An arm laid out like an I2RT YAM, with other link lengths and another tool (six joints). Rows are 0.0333 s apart.
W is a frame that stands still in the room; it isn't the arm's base.
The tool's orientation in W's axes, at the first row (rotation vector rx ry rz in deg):
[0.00, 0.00, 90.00]
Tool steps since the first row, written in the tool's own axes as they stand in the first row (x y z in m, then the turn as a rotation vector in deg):
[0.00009, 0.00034, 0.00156, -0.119, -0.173, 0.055]
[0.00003, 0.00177, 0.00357, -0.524, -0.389, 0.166]
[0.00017, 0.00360, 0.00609, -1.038, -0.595, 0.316]
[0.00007, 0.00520, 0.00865, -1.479, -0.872, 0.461]
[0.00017, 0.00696, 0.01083, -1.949, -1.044, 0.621]
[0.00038, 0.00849, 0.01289, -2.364, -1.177, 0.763]
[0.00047, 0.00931, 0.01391, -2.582, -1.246, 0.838]
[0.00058, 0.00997, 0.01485, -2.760, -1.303, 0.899]
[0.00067, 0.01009, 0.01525, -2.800, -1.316, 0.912]
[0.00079, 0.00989, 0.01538, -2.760, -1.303, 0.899]
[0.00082, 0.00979, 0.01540, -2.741, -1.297, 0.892]
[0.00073, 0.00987, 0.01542, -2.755, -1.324, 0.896]
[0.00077, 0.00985, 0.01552, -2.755, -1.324, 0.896]
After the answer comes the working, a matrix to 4 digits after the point.
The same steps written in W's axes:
[-0.00034, 0.00009, 0.00156, 0.173, -0.119, 0.055]
[-0.00177, 0.00003, 0.00357, 0.389, -0.524, 0.166]
[-0.00360, 0.00017, 0.00609, 0.595, -1.038, 0.316]
[-0.00520, 0.00007, 0.00865, 0.872, -1.479, 0.461]
[-0.00696, 0.00017, 0.01083, 1.044, -1.949, 0.621]
[-0.00849, 0.00038, 0.01289, 1.177, -2.364, 0.763]
[-0.00931, 0.00047, 0.01391, 1.246, -2.582, 0.838]
[-0.00997, 0.00058, 0.01485, 1.303, -2.760, 0.899]
[-0.01009, 0.00067, 0.01525, 1.316, -2.800, 0.912]
[-0.00989, 0.00079, 0.01538, 1.303, -2.760, 0.899]
[-0.00979, 0.00082, 0.01540, 1.297, -2.741, 0.892]
[-0.00987, 0.00073, 0.01542, 1.324, -2.755, 0.896]
[-0.00985, 0.00077, 0.01552, 1.324, -2.755, 0.896]

The tool's axes in the first row as the columns of a matrix, in W's axes (rounded; the answer above uses it unrounded):
[0.0000, -1.0000, 0.0000]
[1.0000, 0.0000, 0.0000]
[0.0000, 0.0000, 1.0000]

